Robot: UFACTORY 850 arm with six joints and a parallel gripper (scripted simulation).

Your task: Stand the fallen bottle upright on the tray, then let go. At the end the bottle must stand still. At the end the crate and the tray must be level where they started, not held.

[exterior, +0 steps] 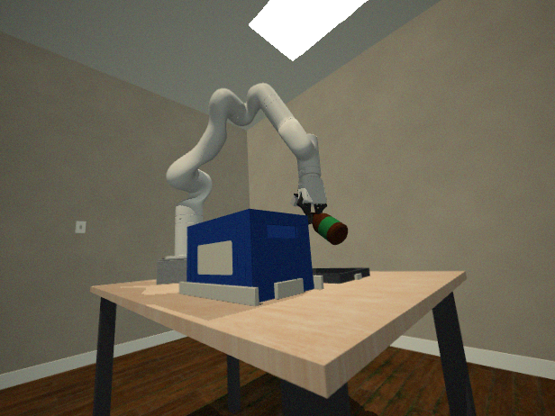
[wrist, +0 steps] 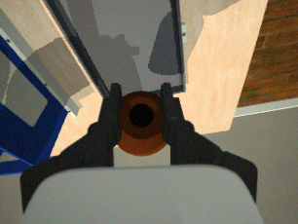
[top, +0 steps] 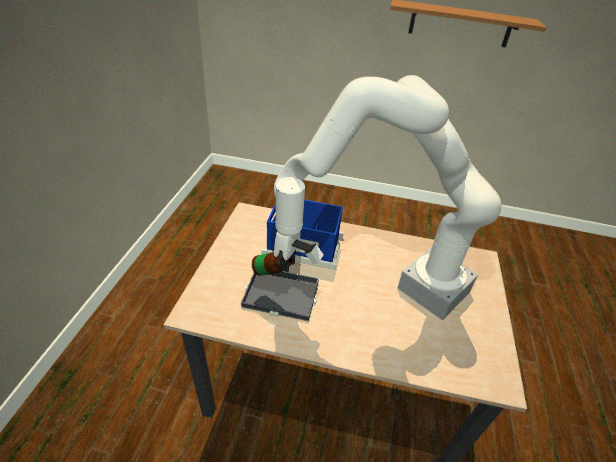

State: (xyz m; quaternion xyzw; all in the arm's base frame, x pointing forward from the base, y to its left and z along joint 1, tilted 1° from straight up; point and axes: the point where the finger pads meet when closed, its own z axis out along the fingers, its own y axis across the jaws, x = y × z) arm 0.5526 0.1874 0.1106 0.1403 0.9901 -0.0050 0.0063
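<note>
The bottle is 5 cm ahead of my hand, 3 cm below it and 1 cm to the right of it. Round my hand: dark tray: 19 cm below, 3 cm to the right, 2 cm ahead; then blue crate: 32 cm to the right, 12 cm below, 1 cm behind.
</note>
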